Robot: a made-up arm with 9 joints. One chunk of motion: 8 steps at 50 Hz.
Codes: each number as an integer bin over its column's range. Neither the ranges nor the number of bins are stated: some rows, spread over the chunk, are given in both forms.
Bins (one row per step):
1: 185 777 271 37 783 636 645 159 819
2: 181 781 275 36 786 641 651 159 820
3: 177 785 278 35 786 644 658 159 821
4: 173 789 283 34 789 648 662 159 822
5: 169 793 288 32 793 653 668 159 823
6: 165 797 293 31 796 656 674 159 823
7: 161 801 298 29 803 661 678 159 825
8: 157 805 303 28 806 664 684 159 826
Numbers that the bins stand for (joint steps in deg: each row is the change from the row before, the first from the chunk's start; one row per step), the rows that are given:
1: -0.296 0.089 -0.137 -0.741 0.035 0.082 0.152 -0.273 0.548
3: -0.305 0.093 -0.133 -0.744 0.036 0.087 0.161 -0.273 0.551
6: -0.318 0.099 -0.124 -0.750 0.039 0.094 0.172 -0.273 0.553
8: -0.327 0.103 -0.118 -0.755 0.042 0.099 0.179 -0.273 0.558
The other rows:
2: -0.301 0.091 -0.135 -0.742 0.036 0.085 0.156 -0.273 0.549
4: -0.310 0.095 -0.130 -0.746 0.037 0.089 0.164 -0.273 0.552
5: -0.314 0.097 -0.127 -0.749 0.038 0.092 0.168 -0.273 0.553
7: -0.323 0.101 -0.121 -0.754 0.041 0.097 0.175 -0.273 0.556

